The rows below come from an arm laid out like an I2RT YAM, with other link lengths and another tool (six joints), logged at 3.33 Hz.
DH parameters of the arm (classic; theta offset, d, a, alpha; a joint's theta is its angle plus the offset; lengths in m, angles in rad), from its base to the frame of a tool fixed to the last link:
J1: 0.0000 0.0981 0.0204 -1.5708
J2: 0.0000 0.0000 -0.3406 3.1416
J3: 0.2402 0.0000 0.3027 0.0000
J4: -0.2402 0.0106 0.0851 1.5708
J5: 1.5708 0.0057 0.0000 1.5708
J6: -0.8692 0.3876 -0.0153 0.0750
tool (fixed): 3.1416 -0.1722 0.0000 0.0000
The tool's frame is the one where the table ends.
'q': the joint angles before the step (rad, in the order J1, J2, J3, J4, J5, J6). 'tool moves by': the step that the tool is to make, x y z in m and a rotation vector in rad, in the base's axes. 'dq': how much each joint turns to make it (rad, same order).
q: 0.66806, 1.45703, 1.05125, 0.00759, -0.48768, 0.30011
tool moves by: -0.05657, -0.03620, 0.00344, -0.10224, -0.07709, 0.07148
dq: 0.02534, -0.17965, -0.06173, -0.19329, 0.01219, -0.15291
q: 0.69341, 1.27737, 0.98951, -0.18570, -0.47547, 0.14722
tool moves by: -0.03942, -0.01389, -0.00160, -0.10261, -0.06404, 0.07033
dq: 0.06342, -0.08444, 0.00680, -0.16330, 0.05213, -0.11935
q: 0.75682, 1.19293, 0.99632, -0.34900, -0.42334, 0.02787
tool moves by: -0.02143, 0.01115, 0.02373, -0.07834, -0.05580, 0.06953
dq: 0.08978, 0.01862, 0.13517, -0.16230, 0.06795, -0.07438
